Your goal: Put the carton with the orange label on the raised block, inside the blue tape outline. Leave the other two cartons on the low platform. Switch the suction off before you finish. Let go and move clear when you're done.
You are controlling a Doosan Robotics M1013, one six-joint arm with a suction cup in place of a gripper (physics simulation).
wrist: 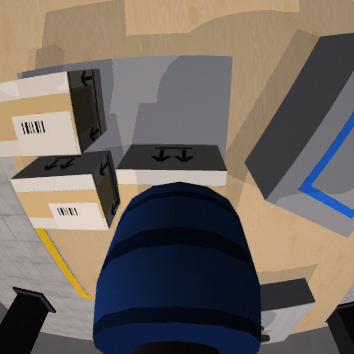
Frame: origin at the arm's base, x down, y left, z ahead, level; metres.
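Where they show: end effector, tool point: (179, 233).
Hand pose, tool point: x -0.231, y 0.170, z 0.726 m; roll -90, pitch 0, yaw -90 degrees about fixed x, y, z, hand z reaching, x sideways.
Observation:
After its pixels a point has its place.
The middle carton (135, 159) @[x -0.034, y 0.230, z 0.660 m] stands on the low grey platform (130, 80) @[x 0.023, y 0.241, z 0.753 m], with its dark arrow face and a white band showing. The rest of its front, where a label could be, is hidden behind my blue suction gripper (179, 195). The gripper's cup face is hidden, so contact and suction cannot be told. Two other cartons, the upper one (42, 110) @[x -0.069, y 0.321, z 0.735 m] and the lower one (65, 192) @[x -0.056, y 0.328, z 0.621 m], stand at the left with white barcode labels. The raised block (292, 115) @[x 0.016, y 0.010, z 0.710 m] is at the right, with part of the blue tape outline (327, 200) @[x -0.050, y -0.043, z 0.606 m] on its top.
A small grey box (287, 317) @[x -0.009, y -0.153, z 0.137 m] with a dark top stands at the lower right, partly behind the gripper. A yellow line (62, 262) runs along the left edge of the wooden surface. Black parts (25, 317) show in the lower corners.

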